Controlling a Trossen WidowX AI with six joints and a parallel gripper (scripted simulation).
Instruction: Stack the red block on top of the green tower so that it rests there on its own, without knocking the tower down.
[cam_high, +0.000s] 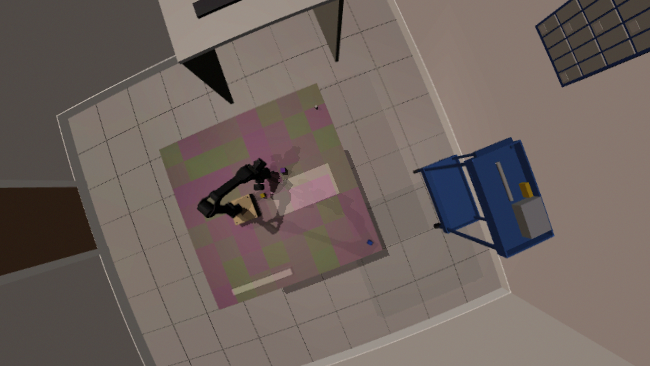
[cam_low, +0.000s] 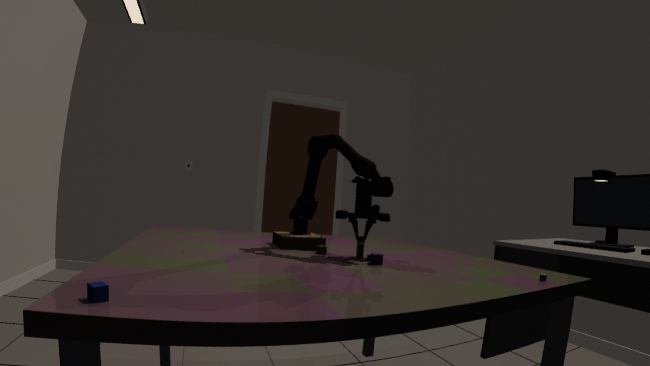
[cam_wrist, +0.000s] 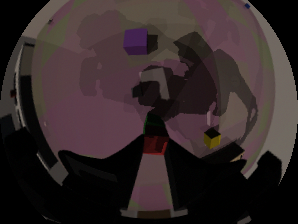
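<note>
Right now my gripper tip is right at the red block. Also, from my gripper tip: yellow block 100 mm to the right, 90 mm behind, 40 mm below; blue block 790 mm to the right, 370 mm ahead, 50 mm below; purple block 130 mm ahead, 40 mm below, 30 mm to the right.
</note>
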